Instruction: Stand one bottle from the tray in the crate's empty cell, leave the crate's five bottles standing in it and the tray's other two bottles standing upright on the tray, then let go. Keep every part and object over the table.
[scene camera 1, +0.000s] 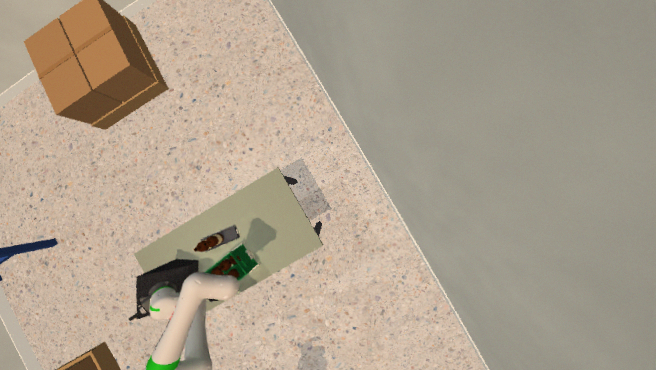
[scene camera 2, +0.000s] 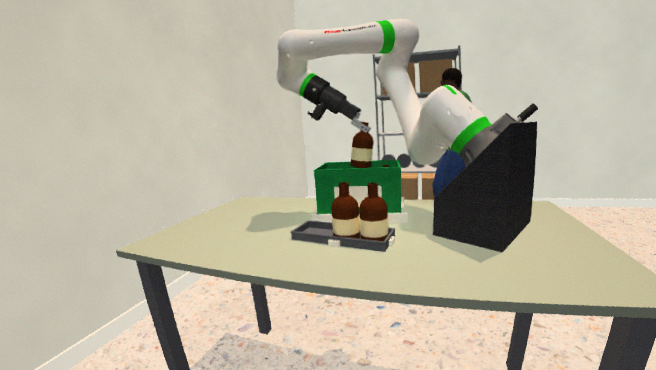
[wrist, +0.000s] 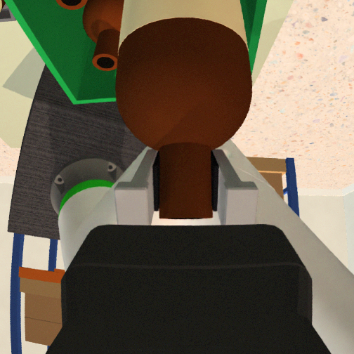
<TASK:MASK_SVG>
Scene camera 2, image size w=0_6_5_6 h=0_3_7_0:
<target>my gripper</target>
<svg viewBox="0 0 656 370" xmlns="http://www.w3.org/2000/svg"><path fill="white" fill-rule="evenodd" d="M334 89L328 96L324 107L334 114L342 113L352 120L350 124L365 133L369 132L371 128L358 120L361 115L361 109L346 100L346 95Z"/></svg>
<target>brown bottle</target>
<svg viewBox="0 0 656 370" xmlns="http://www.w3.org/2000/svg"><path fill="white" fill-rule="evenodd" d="M360 130L353 137L350 166L371 168L373 138L368 132L365 133Z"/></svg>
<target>brown bottle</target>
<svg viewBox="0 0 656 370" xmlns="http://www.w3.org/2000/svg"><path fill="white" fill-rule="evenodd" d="M339 183L339 196L335 198L331 206L333 236L360 239L358 203L355 198L349 195L349 183Z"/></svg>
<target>brown bottle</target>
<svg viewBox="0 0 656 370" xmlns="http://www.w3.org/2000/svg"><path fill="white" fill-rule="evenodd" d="M368 183L368 197L363 199L359 207L360 238L384 241L388 236L388 207L385 200L378 196L378 183Z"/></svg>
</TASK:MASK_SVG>
